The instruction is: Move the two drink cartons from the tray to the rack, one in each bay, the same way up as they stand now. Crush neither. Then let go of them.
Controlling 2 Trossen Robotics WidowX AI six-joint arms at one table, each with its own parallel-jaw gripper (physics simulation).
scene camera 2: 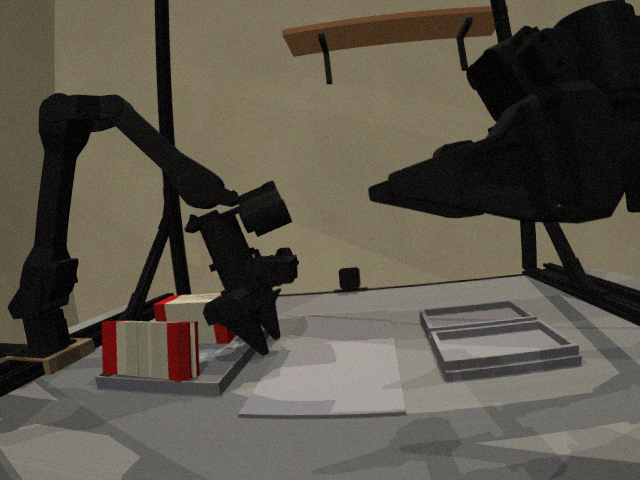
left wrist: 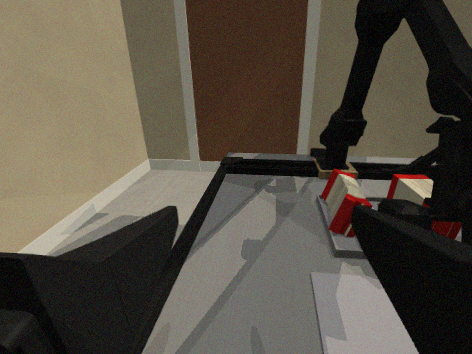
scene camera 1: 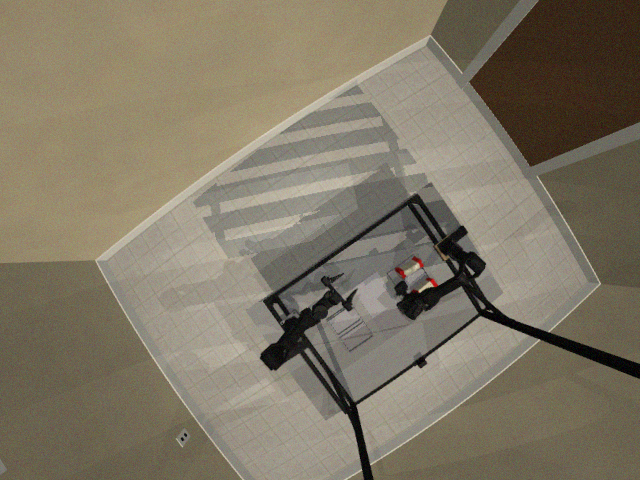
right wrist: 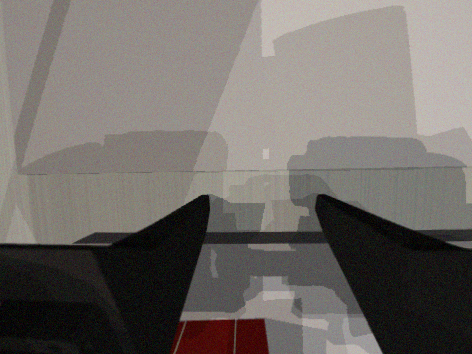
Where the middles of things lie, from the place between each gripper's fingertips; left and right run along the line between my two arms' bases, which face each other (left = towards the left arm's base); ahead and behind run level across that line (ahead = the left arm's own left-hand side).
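The pale grey mat point(scene camera 2: 345, 365) sits 1 cm ahead of my right hand and 10 cm to the left of it. As for the grey tray point(right wrist: 292, 280), it is 1 cm above my right hand, 4 cm ahead of it and 10 cm to the right of it.
The grey tray, counted from my left hand, is 19 cm behind, 19 cm below and 31 cm to the right. Then there is the pale grey mat: my left hand is 20 cm above it, 10 cm to the left of it and 22 cm past it.
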